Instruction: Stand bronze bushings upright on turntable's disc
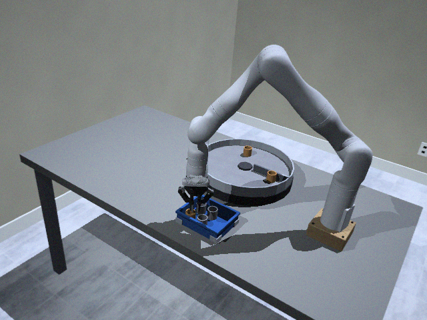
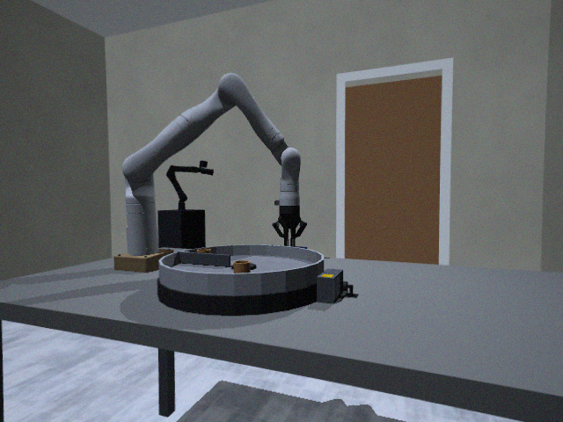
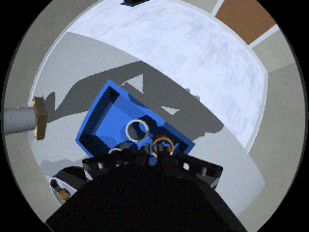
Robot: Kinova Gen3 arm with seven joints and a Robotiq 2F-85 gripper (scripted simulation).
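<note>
My gripper is now 380 mm to the left of the turntable disc, 80 mm short of it and 10 mm above it.
</note>
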